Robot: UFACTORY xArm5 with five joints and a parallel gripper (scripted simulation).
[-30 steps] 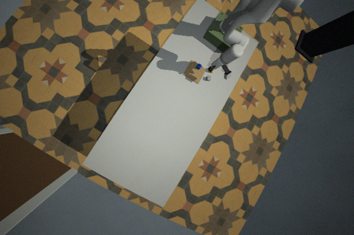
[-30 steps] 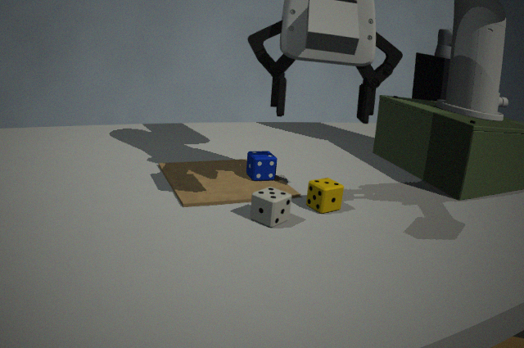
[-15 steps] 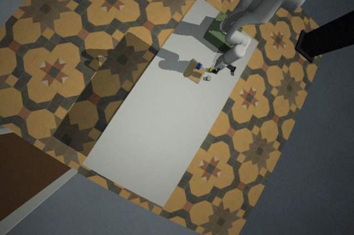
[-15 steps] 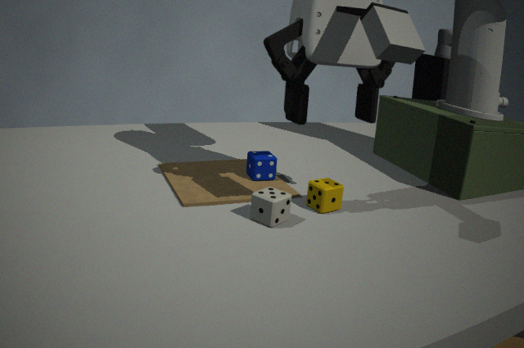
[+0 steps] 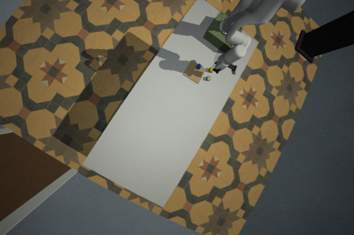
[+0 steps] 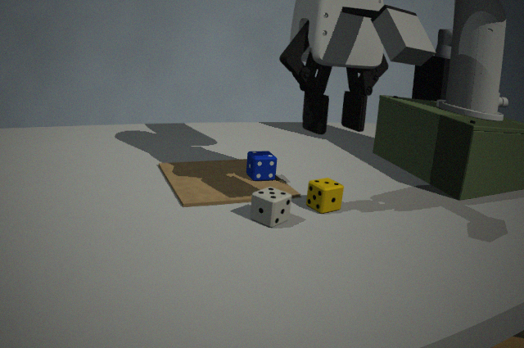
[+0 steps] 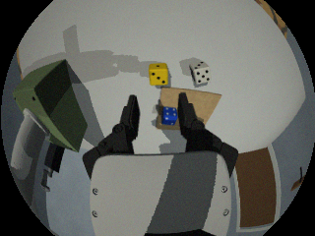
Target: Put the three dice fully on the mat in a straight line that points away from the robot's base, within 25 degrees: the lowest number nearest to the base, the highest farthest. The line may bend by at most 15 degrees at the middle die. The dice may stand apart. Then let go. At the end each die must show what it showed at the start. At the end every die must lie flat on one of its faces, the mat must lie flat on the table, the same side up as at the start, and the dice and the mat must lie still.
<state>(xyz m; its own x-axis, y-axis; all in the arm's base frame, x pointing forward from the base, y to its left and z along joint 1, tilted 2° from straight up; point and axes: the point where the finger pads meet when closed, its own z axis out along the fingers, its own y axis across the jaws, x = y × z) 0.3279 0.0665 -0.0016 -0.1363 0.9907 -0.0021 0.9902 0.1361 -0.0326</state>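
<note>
The yellow die is 90 mm below my hand. The rest, counted from my hand: white die 90 mm below, 70 mm ahead, 10 mm to the left; then blue die 100 mm to the right, 90 mm below, 30 mm ahead; then tan mat 110 mm below, 100 mm to the right, 80 mm ahead.
</note>
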